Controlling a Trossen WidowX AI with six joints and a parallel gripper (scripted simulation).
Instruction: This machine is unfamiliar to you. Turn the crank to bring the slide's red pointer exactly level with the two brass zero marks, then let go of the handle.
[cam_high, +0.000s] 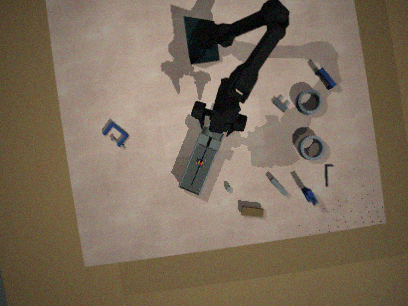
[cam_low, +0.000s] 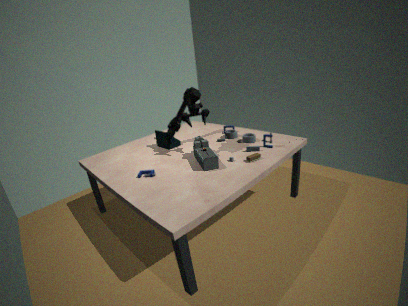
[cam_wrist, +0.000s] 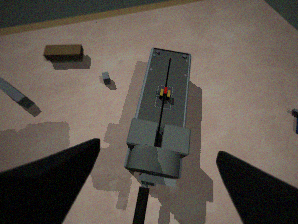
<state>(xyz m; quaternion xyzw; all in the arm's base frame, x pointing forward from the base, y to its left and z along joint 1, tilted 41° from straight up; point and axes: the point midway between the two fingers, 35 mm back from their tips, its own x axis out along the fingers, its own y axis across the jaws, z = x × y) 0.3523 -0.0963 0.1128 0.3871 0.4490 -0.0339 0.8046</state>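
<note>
Right now the dark handle is 50 mm behind my gripper tip, 30 mm to the left of it and 140 mm below it. Also, from my gripper tip: small grey cube 230 mm ahead, 30 mm to the left, 190 mm below; red pointer 110 mm ahead, 70 mm to the right, 120 mm below; grey bar 250 mm ahead, 240 mm to the left, 190 mm below.
</note>
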